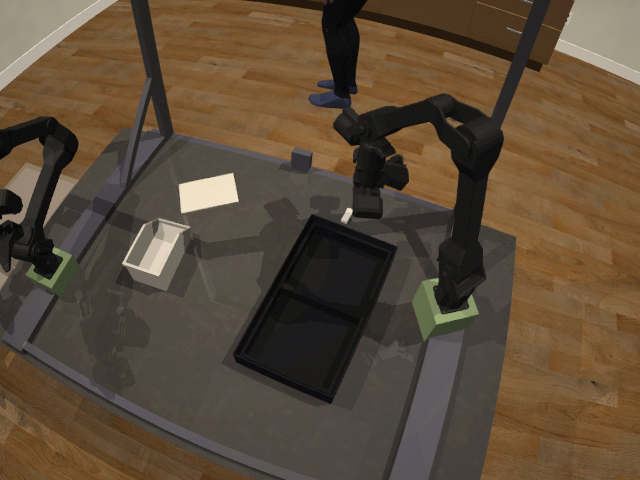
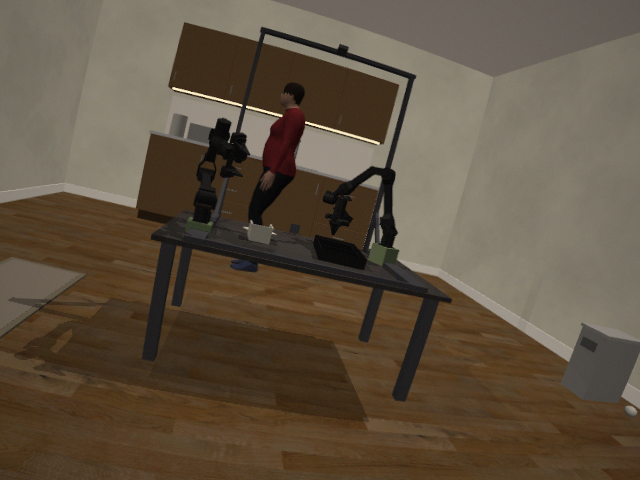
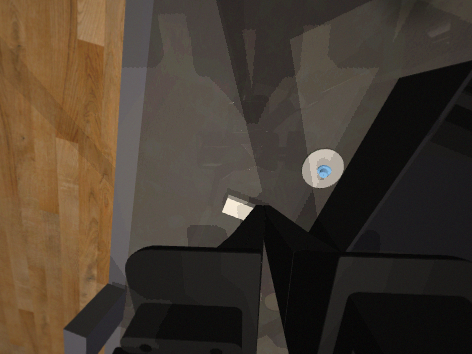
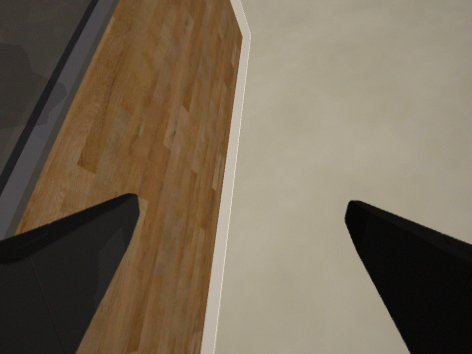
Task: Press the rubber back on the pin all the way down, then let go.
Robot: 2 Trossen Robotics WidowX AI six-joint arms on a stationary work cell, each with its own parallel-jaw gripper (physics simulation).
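Pixels of known places: left gripper, fingertip midpoint: [image 2: 332,235] [image 3: 262,212]; right gripper, fingertip midpoint: [image 2: 245,165] [image 4: 244,207]; left arm's base, link origin: [image 1: 450,297] [image 2: 386,246]; right arm's base, link origin: [image 1: 48,265] [image 2: 200,221].
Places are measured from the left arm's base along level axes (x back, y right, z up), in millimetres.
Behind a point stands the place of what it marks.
Note:
The rubber [image 1: 347,215] @(x -140, y 300, z -85 mm) [image 3: 235,209] @(x -133, y 310, z -85 mm) is a small white block lying on the table just outside the black tray's far corner. My left gripper [image 1: 367,212] @(x -112, y 284, z -32 mm) [image 2: 337,231] @(x -112, y 284, z -32 mm) [image 3: 262,212] @(x -112, y 284, z -32 mm) is shut with nothing between the fingers. Its tips hang just beside the rubber and hide one corner of it. My right gripper [image 2: 231,172] [image 4: 244,207] @(x -845, y 67, z 224 mm) is open and empty, raised high at the far end of the table.
A black two-compartment tray [image 1: 285,378] @(x -353, y -87, z -44 mm) [image 2: 339,252] @(x -248, y 62, z -72 mm) [image 3: 375,147] @(x -102, y 195, z -74 mm) lies mid-table. A white bin [image 1: 172,267] @(x -564, y 208, z -68 mm) [image 2: 259,233] @(x -634, y 187, z -54 mm), a white sheet [image 1: 209,191] @(x -468, y 435, z -88 mm) and a small grey cube [image 1: 301,158] @(x -223, y 472, z -49 mm) are on the table. A person [image 2: 282,143] stands behind it. The left arm's green base [image 1: 442,316] @(x -32, y -36, z 0 mm) is near the table edge.

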